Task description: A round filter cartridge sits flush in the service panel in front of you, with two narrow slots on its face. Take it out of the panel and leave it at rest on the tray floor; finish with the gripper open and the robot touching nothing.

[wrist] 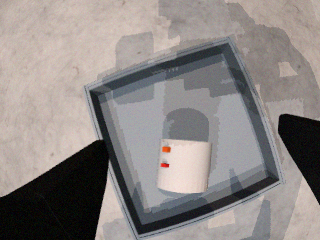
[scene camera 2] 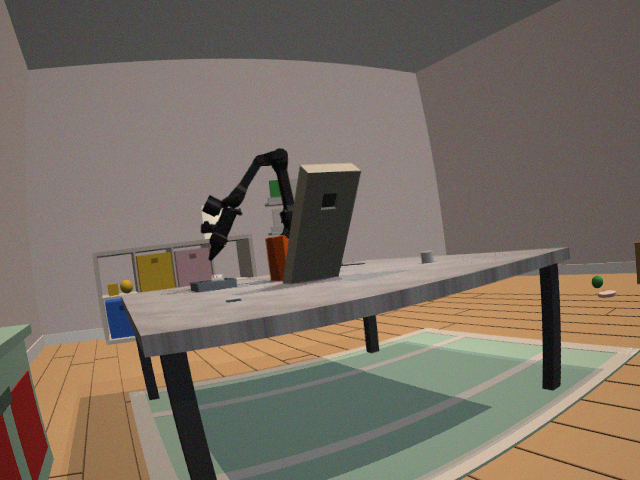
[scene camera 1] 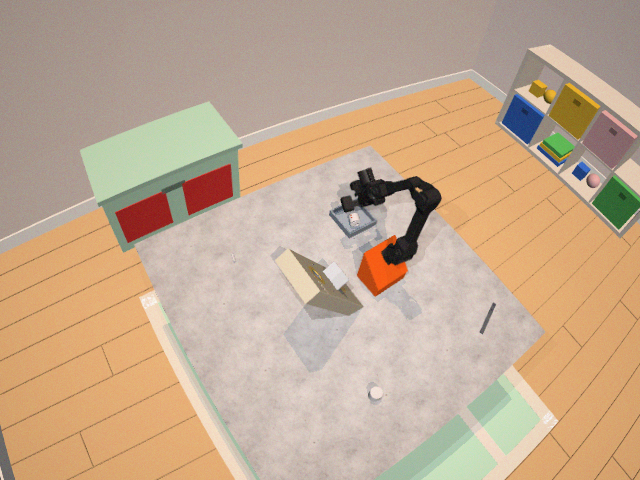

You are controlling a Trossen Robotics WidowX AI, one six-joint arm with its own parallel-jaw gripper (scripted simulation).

Labels:
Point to a tray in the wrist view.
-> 204,93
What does my gripper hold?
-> Nothing.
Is my gripper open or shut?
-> Open.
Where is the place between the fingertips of my gripper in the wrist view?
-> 197,136

